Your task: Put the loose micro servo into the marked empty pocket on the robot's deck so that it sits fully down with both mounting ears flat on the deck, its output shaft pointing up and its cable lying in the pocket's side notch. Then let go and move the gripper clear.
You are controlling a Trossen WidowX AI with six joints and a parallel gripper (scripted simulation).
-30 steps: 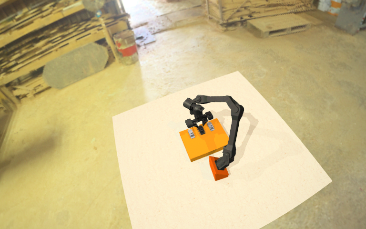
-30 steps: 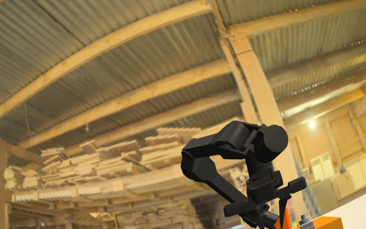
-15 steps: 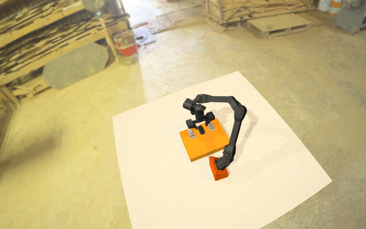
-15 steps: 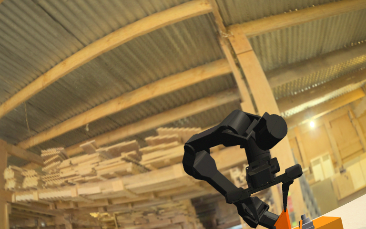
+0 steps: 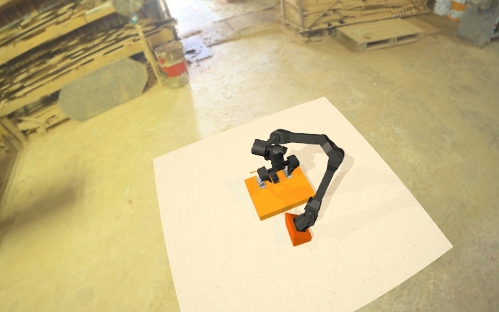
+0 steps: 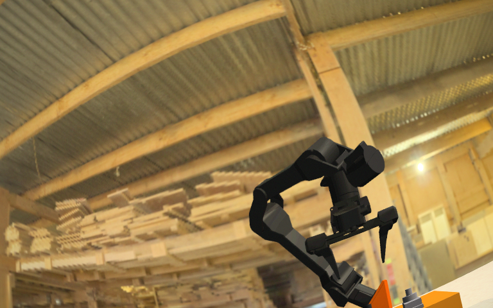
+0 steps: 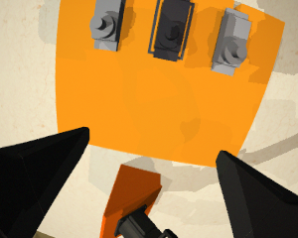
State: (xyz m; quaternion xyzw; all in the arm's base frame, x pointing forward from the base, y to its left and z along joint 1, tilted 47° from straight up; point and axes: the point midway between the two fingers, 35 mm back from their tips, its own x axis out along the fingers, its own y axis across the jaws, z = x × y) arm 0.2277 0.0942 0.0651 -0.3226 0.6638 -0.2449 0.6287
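The orange deck is 130 mm below my gripper tip and 10 mm behind it.
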